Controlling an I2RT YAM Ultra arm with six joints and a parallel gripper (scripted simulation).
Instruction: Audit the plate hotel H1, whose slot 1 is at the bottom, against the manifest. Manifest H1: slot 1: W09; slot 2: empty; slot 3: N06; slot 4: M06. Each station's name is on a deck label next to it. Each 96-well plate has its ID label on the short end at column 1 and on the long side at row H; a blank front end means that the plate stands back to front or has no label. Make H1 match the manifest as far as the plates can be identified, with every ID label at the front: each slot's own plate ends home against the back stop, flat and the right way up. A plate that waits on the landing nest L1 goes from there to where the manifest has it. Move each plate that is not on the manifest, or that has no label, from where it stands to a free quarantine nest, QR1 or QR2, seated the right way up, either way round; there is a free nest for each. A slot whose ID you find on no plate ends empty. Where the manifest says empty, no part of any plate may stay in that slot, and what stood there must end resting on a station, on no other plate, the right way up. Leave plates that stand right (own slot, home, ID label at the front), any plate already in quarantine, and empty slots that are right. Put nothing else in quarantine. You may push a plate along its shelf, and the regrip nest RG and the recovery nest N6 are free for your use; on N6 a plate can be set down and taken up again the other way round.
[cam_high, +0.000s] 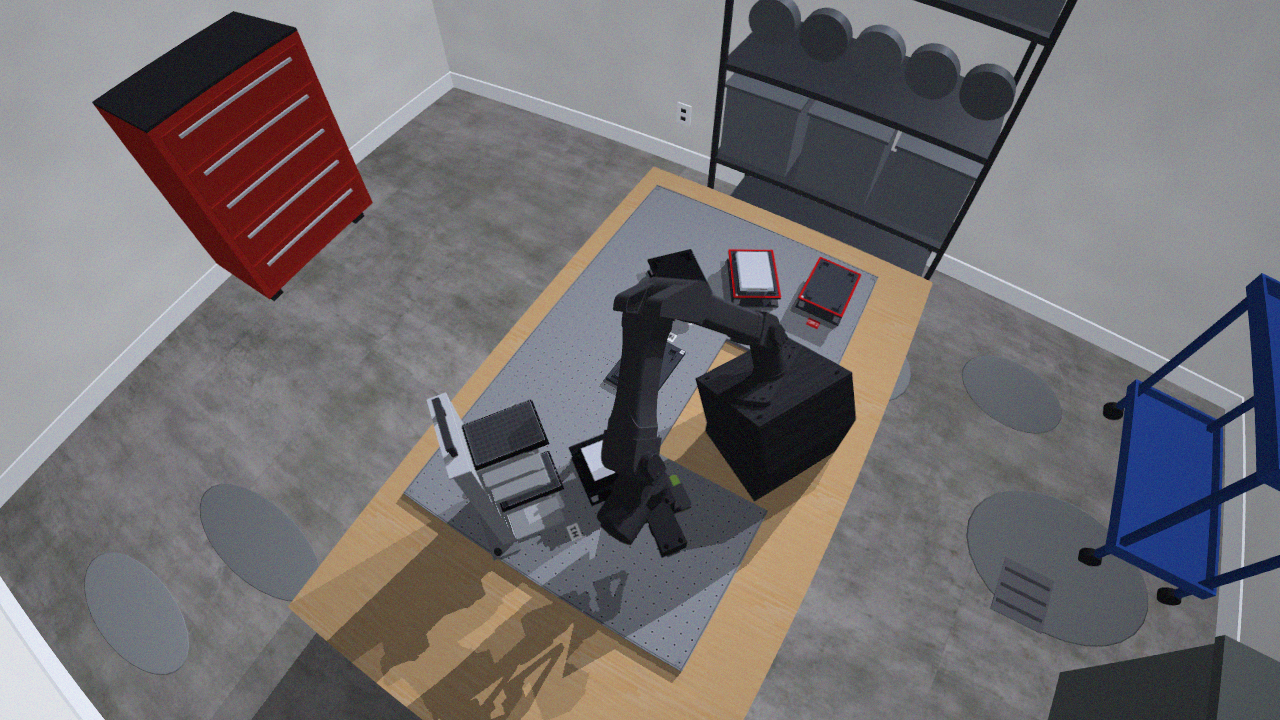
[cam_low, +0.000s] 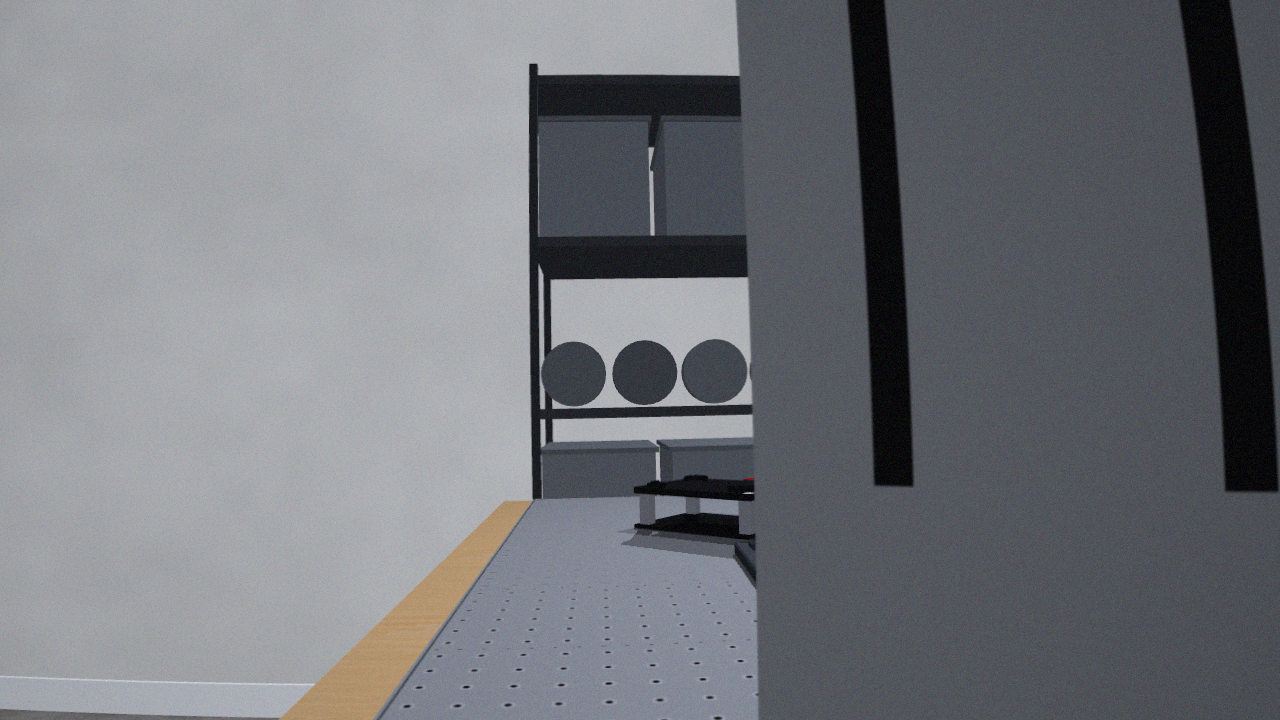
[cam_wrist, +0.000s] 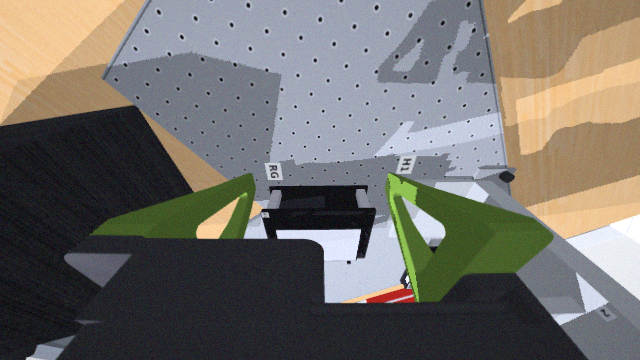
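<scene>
Now: hand 140 mm above the RG deck label, 110 mm to the left of it and 10 mm short of it. Round my hand: white plate (730 mm to the right, 100 mm below, 20 mm ahead); H1 deck label (140 mm below, 140 mm ahead, 50 mm to the left); grey hotel wall (300 mm ahead, 80 mm to the left, 50 mm above).
</scene>
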